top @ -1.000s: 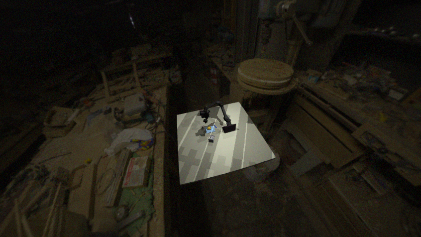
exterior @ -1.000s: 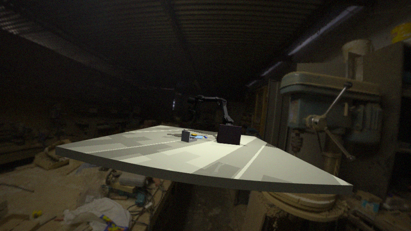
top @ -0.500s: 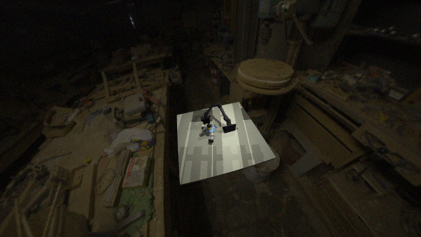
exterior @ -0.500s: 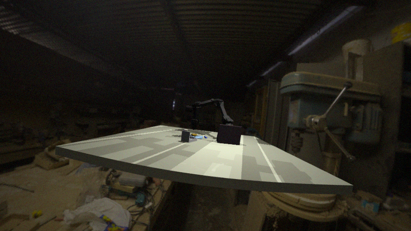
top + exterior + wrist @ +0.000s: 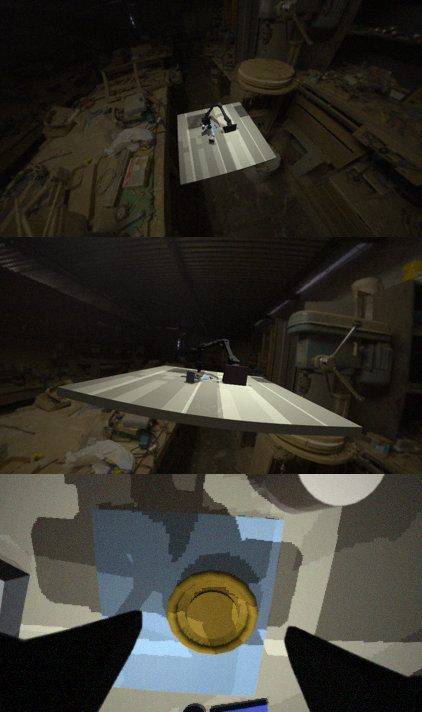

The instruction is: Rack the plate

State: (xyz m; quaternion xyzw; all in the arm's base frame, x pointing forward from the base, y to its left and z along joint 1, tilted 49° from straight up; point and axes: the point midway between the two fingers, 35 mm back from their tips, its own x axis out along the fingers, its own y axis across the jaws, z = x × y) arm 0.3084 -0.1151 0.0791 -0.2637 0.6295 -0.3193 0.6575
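My gripper tip is 1 cm past the yellow plate and 3 cm above it. Also, from my gripper tip: blue mat 1 cm behind, 2 cm to the left, 4 cm below; white cup 9 cm ahead, 5 cm to the right, 2 cm below; blue spoon 12 cm behind, 4 cm below.
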